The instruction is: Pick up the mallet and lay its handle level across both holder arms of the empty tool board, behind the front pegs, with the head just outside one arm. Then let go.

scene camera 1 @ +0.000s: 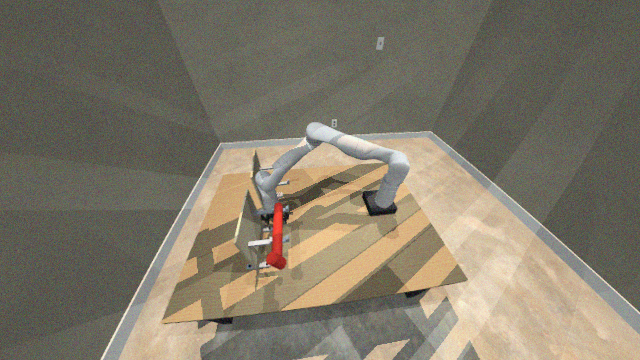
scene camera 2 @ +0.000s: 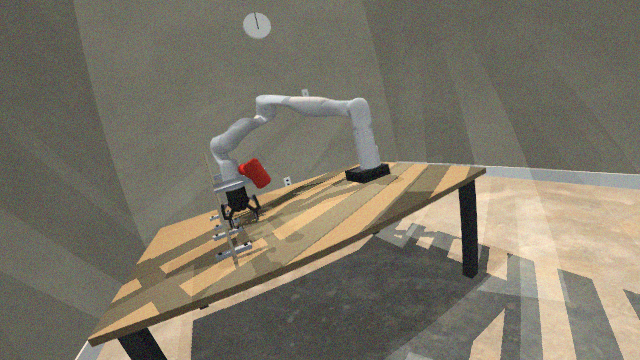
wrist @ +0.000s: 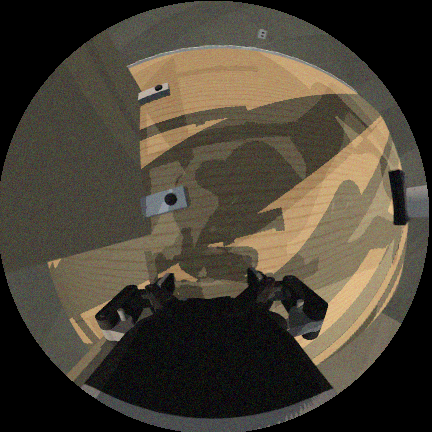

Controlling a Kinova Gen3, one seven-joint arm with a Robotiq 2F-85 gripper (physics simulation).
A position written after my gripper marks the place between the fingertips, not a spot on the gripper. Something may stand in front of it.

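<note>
Scene camera 2: my gripper (scene camera 2: 245,225) and a tool board (scene camera 2: 233,251). Scene camera 1: a red mallet (scene camera 1: 274,258). Wrist view: a tool board (wrist: 79,187), along with my gripper (wrist: 209,279); the red mallet is out of frame in the wrist view.
</note>
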